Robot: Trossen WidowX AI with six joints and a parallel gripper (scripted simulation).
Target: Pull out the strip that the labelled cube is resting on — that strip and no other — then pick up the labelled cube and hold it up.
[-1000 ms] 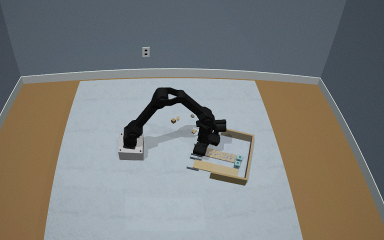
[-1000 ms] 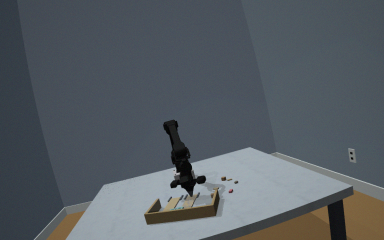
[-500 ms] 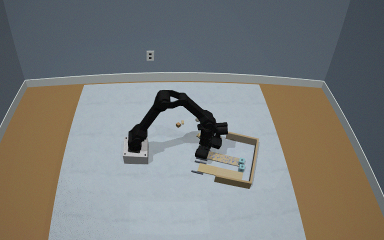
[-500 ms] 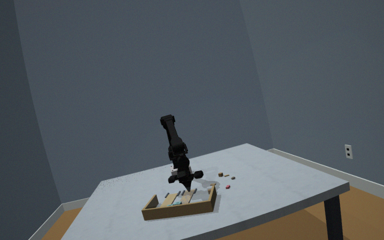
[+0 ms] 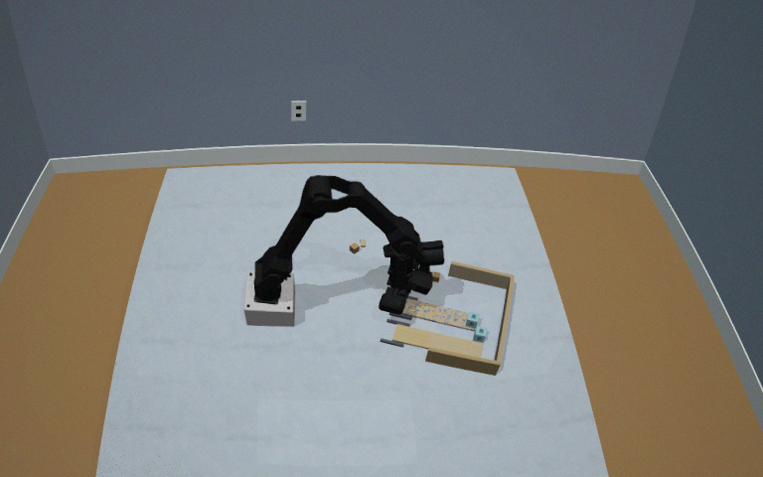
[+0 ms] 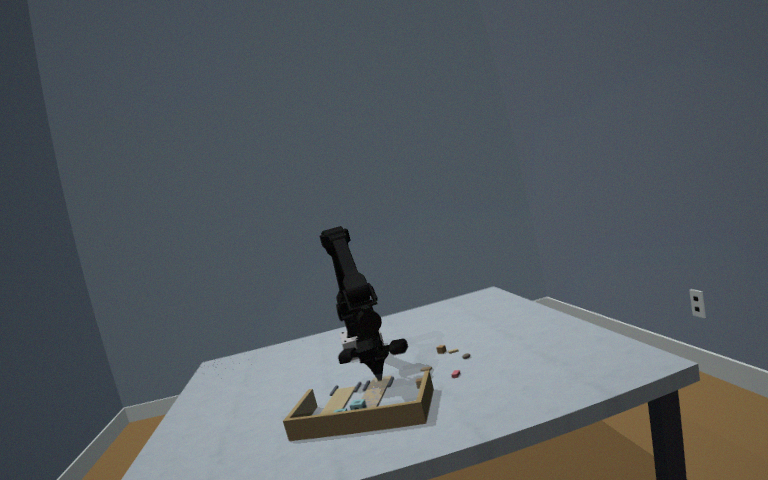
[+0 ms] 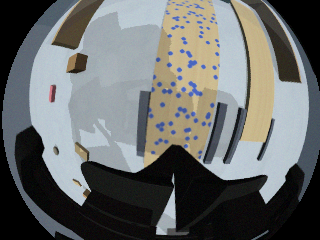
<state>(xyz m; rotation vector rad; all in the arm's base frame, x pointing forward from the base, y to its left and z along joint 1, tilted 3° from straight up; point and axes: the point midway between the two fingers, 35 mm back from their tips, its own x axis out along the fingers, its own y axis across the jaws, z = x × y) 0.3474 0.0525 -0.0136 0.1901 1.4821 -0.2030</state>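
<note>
Right now my gripper tip is 1 cm past the tan chip and 13 cm to the right of it. From my gripper tip the other things lie so: grey pebble 2 cm behind, 25 cm to the left; then red piece 9 cm ahead, 20 cm to the left.
</note>
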